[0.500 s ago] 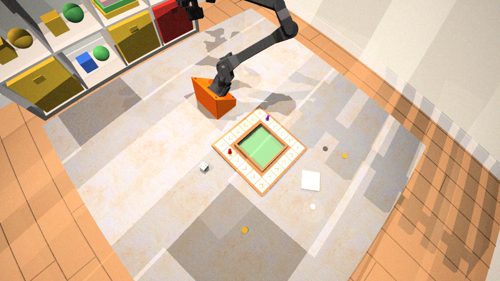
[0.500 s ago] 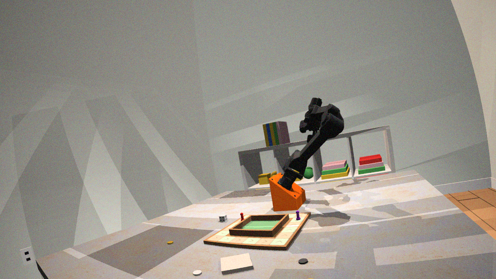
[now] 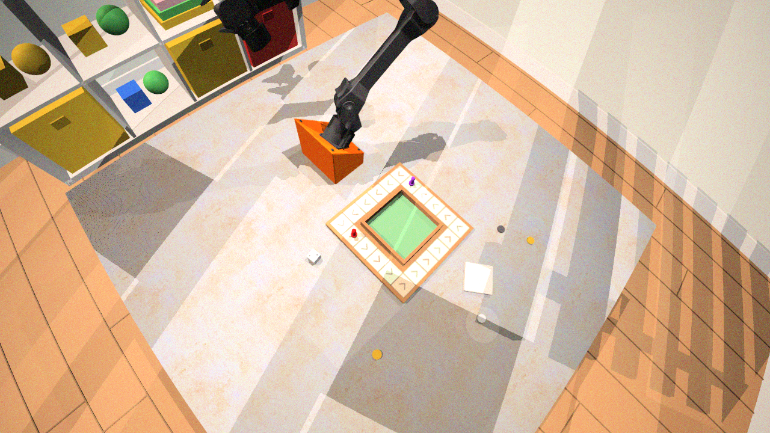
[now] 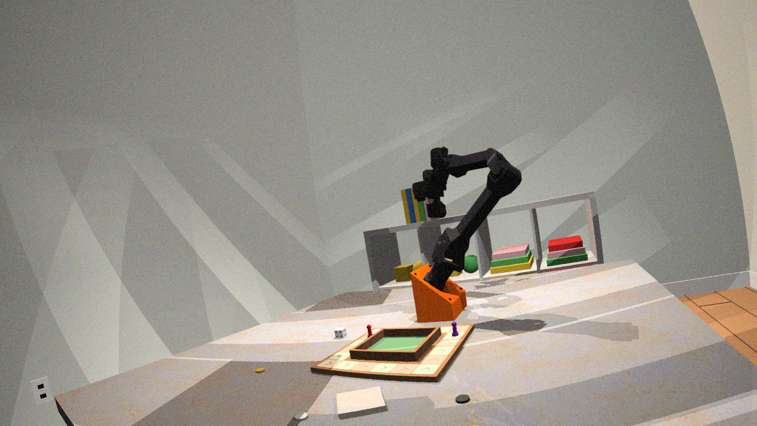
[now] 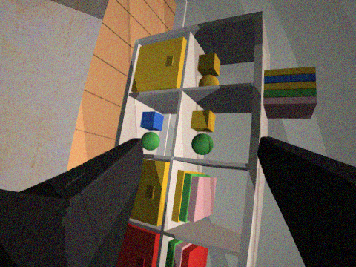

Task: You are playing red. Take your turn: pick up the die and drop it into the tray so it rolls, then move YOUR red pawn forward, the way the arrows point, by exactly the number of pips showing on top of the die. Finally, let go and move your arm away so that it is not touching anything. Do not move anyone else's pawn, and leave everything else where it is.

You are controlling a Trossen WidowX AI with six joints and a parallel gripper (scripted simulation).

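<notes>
My gripper tip is 45 cm short of the white die, 21 cm to the left of it and 32 cm above it. The rest, counted from my gripper tip: purple pawn (53 cm ahead, 12 cm to the left, 31 cm below); then green tray (58 cm ahead, 33 cm below); then red pawn (50 cm ahead, 10 cm to the right, 31 cm below).
</notes>
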